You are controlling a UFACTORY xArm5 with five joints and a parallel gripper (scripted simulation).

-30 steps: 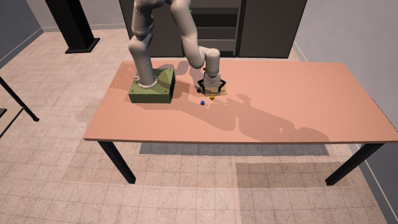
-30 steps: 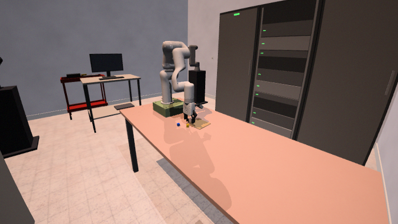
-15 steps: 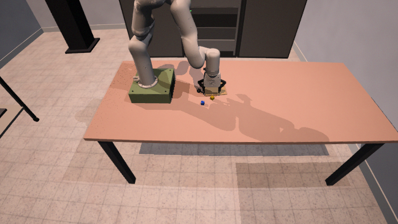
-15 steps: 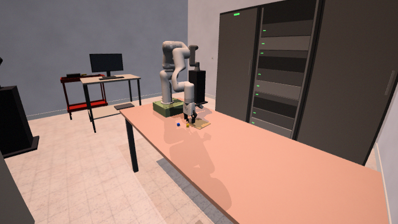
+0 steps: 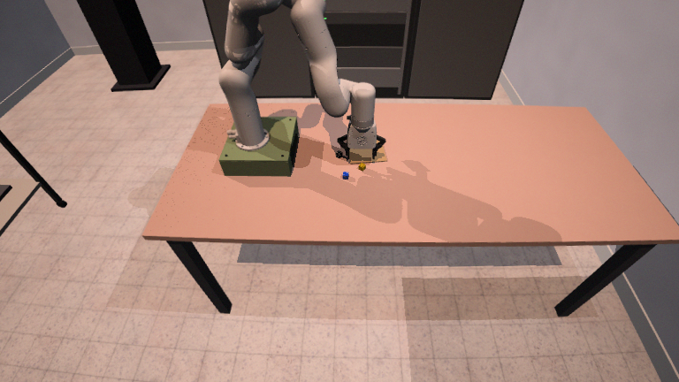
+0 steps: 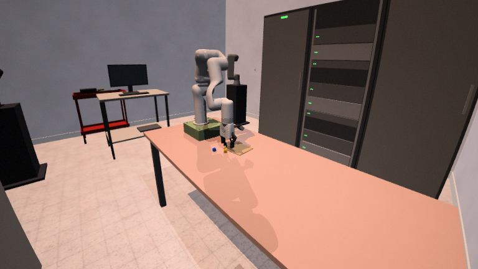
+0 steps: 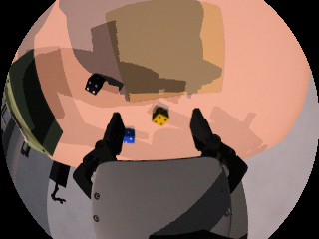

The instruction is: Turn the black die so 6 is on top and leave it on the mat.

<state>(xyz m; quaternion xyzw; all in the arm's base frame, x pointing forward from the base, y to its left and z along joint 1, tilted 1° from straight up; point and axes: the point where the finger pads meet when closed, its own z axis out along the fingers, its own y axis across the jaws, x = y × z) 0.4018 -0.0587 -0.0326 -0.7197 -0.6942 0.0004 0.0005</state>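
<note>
Now: hand 40 mm above the yellow die and 20 mm to the left of it. Also, from my hand: blue die: 70 mm to the right, 60 mm behind, 40 mm below; then black die: 80 mm behind, 50 mm to the left, 40 mm below; then tan mat: 80 mm to the left, 50 mm below, 30 mm ahead.
</note>
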